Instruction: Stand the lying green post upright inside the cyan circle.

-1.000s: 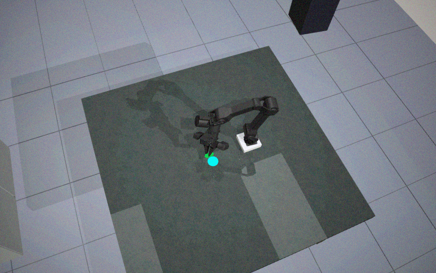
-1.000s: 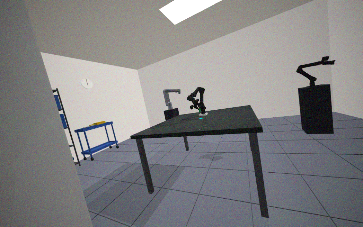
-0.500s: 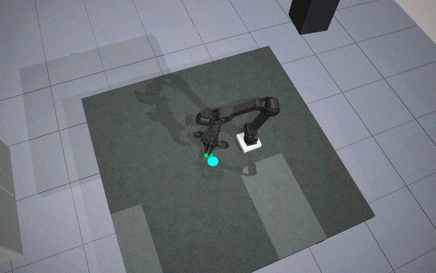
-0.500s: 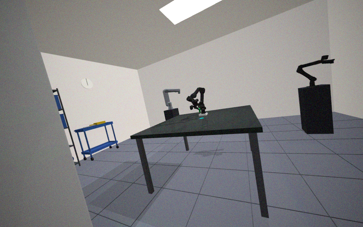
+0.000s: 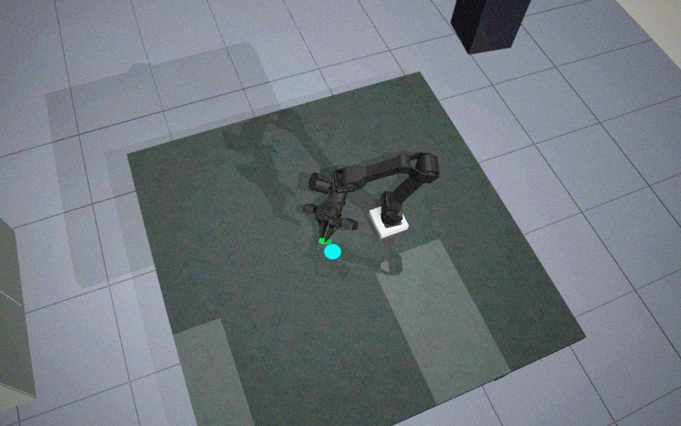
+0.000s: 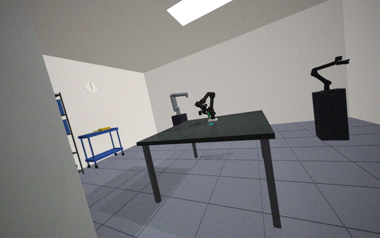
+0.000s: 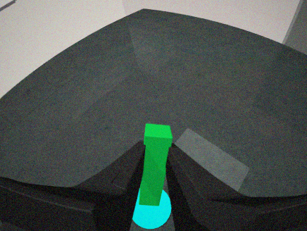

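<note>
Now: the cyan circle 40 mm behind my gripper tip, 10 mm to the right of it and 130 mm below it. The rest, counted from my gripper tip: green post: 10 mm behind, 10 mm to the right, 20 mm below.
</note>
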